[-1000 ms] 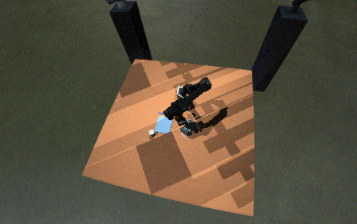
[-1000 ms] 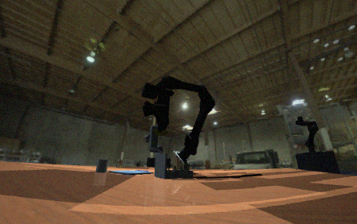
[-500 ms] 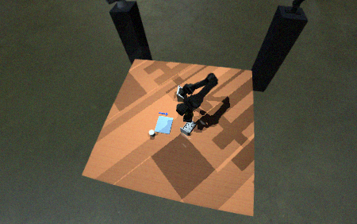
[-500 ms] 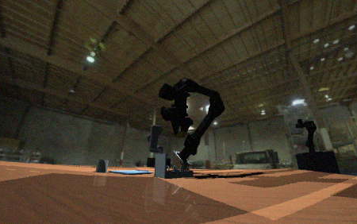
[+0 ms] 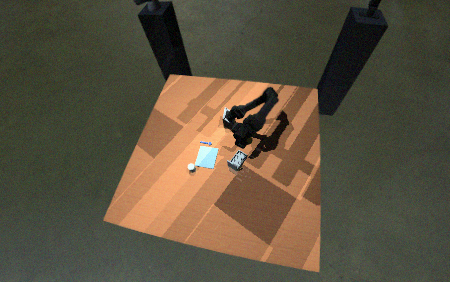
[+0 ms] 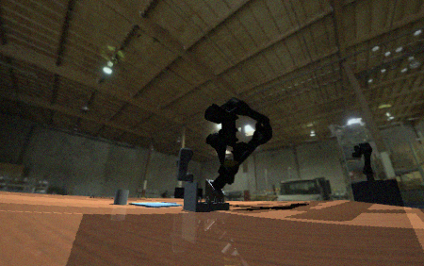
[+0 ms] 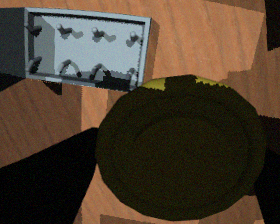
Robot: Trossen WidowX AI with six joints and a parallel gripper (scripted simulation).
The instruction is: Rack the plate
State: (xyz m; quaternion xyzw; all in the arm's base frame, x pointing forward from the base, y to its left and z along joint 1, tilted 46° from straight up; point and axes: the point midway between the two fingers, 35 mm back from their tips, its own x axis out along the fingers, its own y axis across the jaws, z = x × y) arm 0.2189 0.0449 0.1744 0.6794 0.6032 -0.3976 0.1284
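Now: gripper tip 8 cm short of the grey dish rack, 5 cm to the left of it and 13 cm above it. From my gripper tip the other things lie so: yellow plate 1 cm above; blue mat 8 cm ahead, 26 cm to the right, 15 cm below; blue spoon 2 cm behind, 28 cm to the right, 15 cm below.
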